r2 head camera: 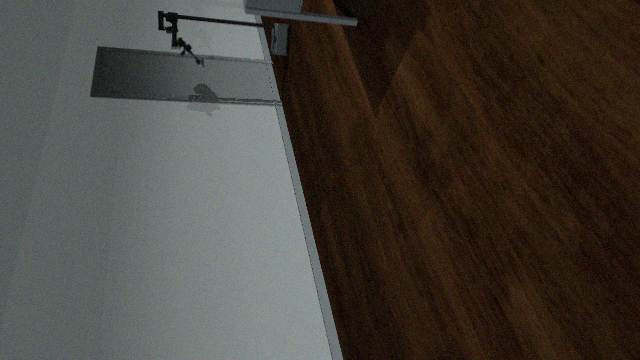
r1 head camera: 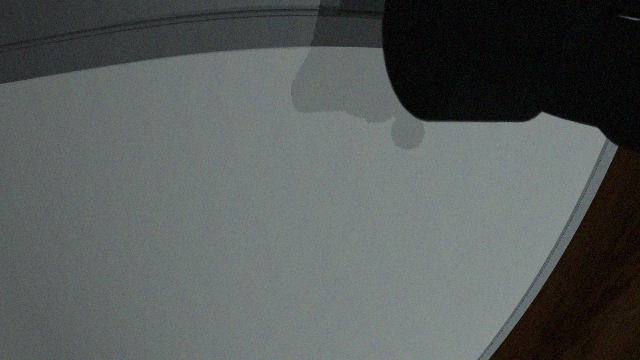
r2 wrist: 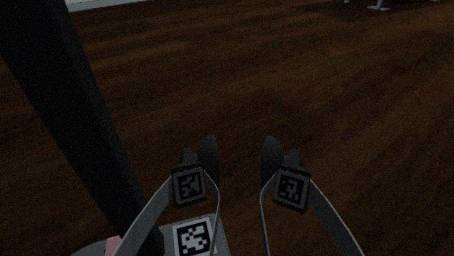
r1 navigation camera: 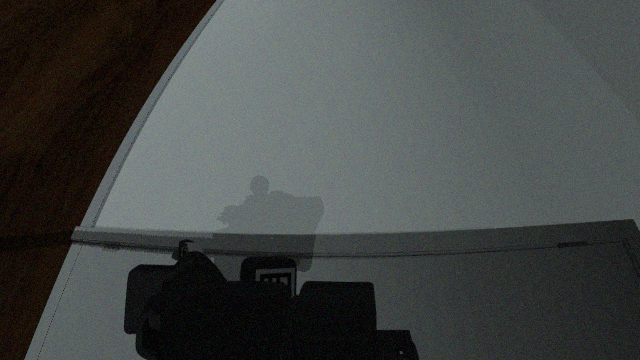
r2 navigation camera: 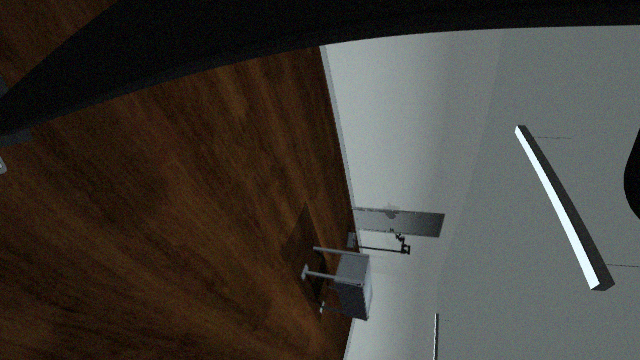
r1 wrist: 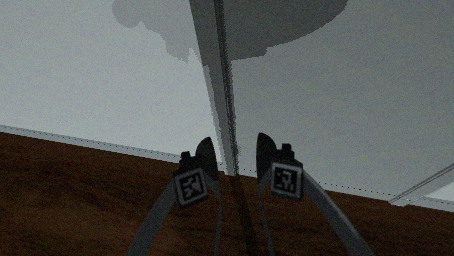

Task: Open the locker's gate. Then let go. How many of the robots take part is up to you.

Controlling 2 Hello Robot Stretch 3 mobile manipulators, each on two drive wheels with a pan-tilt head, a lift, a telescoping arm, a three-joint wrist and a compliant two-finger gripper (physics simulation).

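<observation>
The tall grey locker (r1 head camera: 100, 51) (r1 navigation camera: 500, 295) (r1 wrist: 320, 100) (r2 head camera: 150, 75) (r2 navigation camera: 420, 223) stands against the pale wall. Its gate looks closed, with a thin seam along one edge and a small dark mark (r1 navigation camera: 572, 244) on that seam. No handle can be made out. My r1 gripper (r1 wrist: 234, 136) is open in front of the locker's lower part. The locker's edge runs behind the gap between the fingertips, and no contact shows. In the r1 navigation view, r1's dark wrist hides most of its gripper. My r2 gripper (r2 wrist: 241, 137) is open over the wooden floor, far from the locker.
Robot r1 (r2 head camera: 174, 30) (r2 navigation camera: 404, 245) stands by the locker. A grey table (r2 head camera: 274, 6) (r2 navigation camera: 352, 295) stands beyond r1. r2's dark mast (r2 wrist: 75, 110) rises at the left of its wrist view, with its base (r2 wrist: 222, 235) below. A long light (r2 navigation camera: 557, 205) hangs at the ceiling.
</observation>
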